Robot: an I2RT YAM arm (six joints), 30 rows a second.
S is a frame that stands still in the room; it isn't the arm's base.
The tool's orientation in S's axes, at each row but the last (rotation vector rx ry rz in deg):
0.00 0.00 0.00
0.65 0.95 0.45
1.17 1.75 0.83
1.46 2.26 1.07
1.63 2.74 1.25
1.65 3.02 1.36
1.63 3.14 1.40
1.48 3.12 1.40
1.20 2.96 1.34
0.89 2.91 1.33
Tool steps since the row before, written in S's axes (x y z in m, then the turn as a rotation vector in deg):
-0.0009 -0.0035 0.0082 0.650 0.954 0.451
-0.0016 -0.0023 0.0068 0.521 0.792 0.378
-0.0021 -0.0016 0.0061 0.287 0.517 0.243
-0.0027 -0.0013 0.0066 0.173 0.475 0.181
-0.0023 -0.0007 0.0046 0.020 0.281 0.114
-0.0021 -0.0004 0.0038 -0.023 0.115 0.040
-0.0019 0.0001 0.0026 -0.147 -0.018 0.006
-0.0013 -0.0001 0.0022 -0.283 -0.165 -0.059
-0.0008 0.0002 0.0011 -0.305 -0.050 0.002
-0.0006 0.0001 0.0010 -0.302 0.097 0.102
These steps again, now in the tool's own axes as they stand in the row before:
-0.0009 -0.0035 0.0082 0.650 0.954 0.451
-0.0017 -0.0022 0.0068 0.521 0.792 0.378
-0.0023 -0.0014 0.0061 0.287 0.518 0.241
-0.0030 -0.0011 0.0065 0.175 0.476 0.176
-0.0025 -0.0005 0.0045 0.021 0.284 0.107
-0.0023 -0.0002 0.0037 -0.022 0.117 0.035
-0.0020 0.0002 0.0025 -0.148 -0.014 -0.002
-0.0014 0.0000 0.0021 -0.283 -0.160 -0.070
-0.0009 0.0002 0.0011 -0.306 -0.043 -0.013
-0.0006 0.0001 0.0010 -0.304 0.105 0.085

